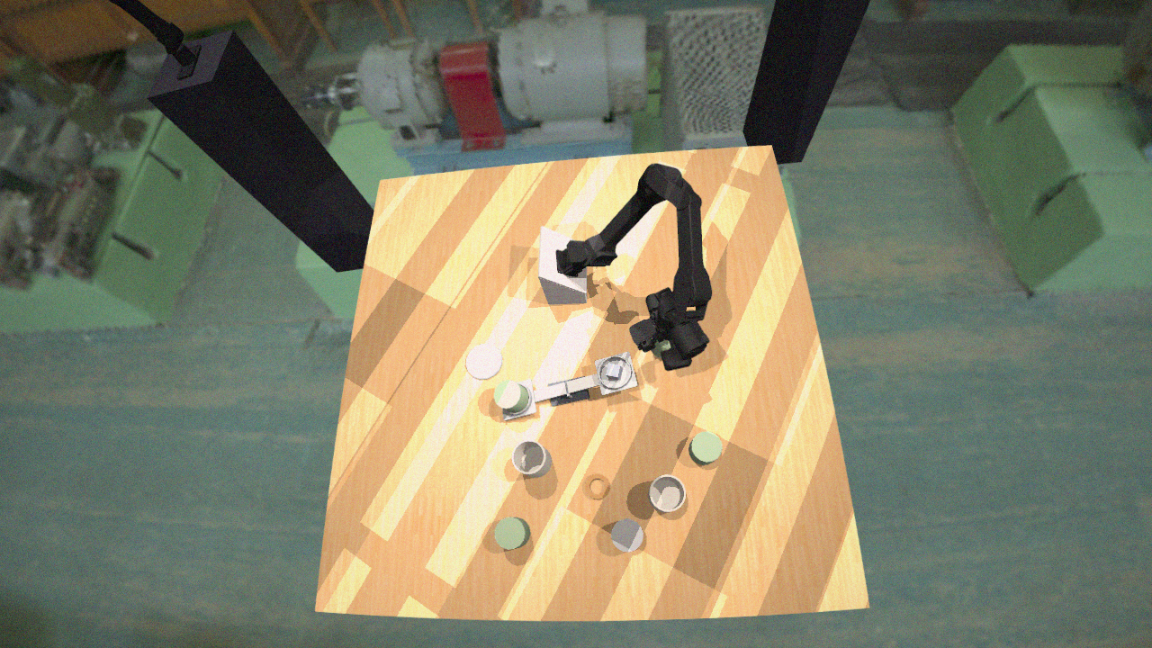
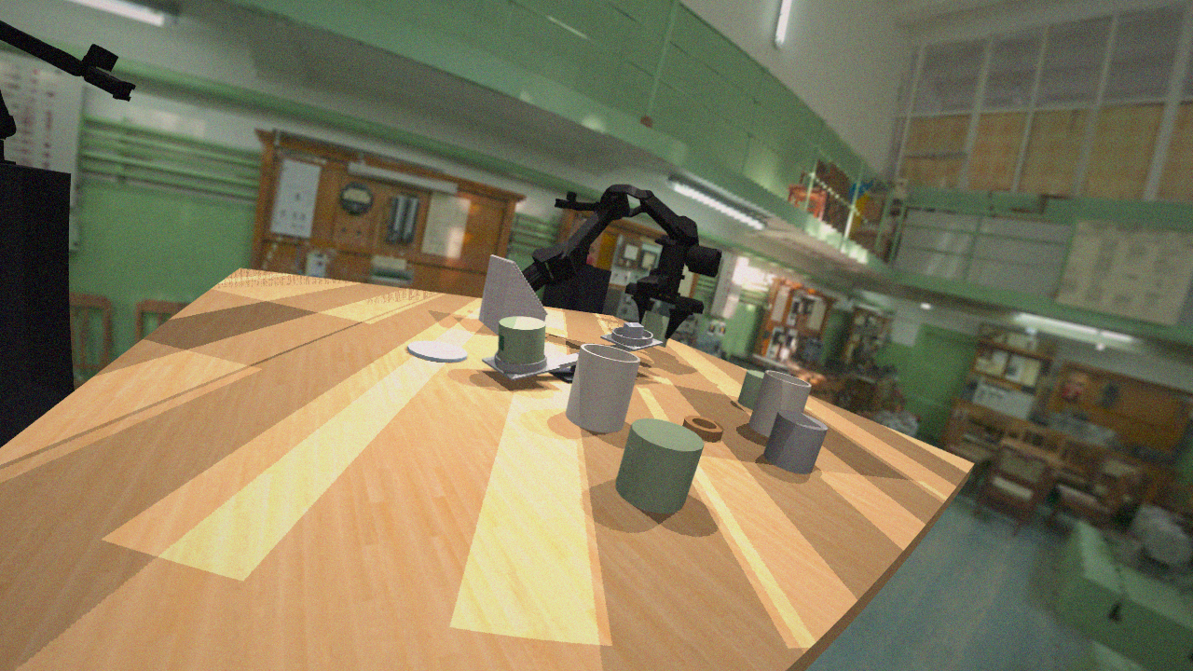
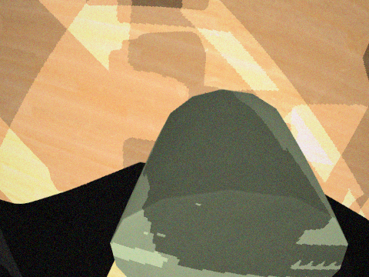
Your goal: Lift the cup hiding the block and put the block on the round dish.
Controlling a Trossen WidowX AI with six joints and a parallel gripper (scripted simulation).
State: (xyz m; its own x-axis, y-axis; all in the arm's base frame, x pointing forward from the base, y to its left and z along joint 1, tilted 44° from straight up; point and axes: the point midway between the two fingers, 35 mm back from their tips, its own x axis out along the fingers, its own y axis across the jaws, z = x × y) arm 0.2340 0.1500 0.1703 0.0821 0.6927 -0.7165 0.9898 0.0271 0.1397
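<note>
My gripper tip is 13 cm to the left of the grey block, 6 cm short of it and 1 cm below it. From my gripper tip the other things lie so: grey cylinder 42 cm ahead, 14 cm to the right, 4 cm below; then round light-blue dish 48 cm to the right, 7 cm below, 3 cm behind; then small grey balance 26 cm to the right, 8 cm ahead, 3 cm below.
</note>
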